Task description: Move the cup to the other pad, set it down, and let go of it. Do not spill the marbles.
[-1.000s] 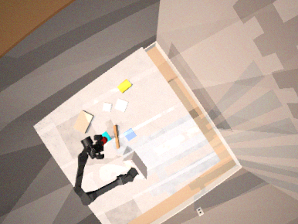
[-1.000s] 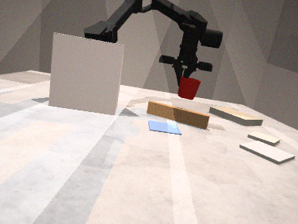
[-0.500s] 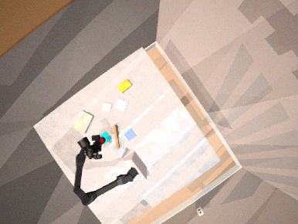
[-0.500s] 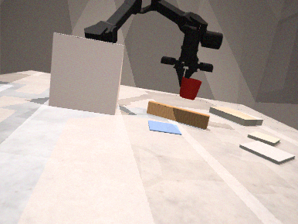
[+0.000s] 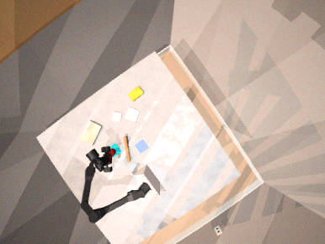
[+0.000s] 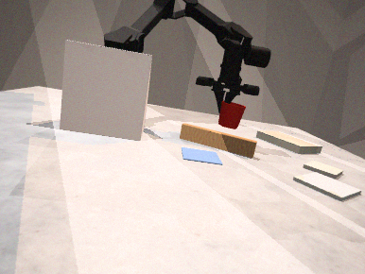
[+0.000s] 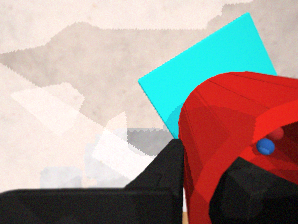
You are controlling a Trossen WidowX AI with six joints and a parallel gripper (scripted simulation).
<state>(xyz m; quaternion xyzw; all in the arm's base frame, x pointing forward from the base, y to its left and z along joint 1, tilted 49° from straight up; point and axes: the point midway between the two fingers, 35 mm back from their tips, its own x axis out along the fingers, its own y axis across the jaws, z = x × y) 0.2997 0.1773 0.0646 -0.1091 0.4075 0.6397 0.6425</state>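
Right now my gripper tip is 4 cm short of the blue marble, 3 cm to the left of it and 2 cm above it. The rest, counted from my gripper tip: red marble 4 cm ahead, 2 cm to the right, 2 cm below; green marble 5 cm ahead, 2 cm below, 1 cm to the right; cup 3 cm ahead, 1 cm to the right.
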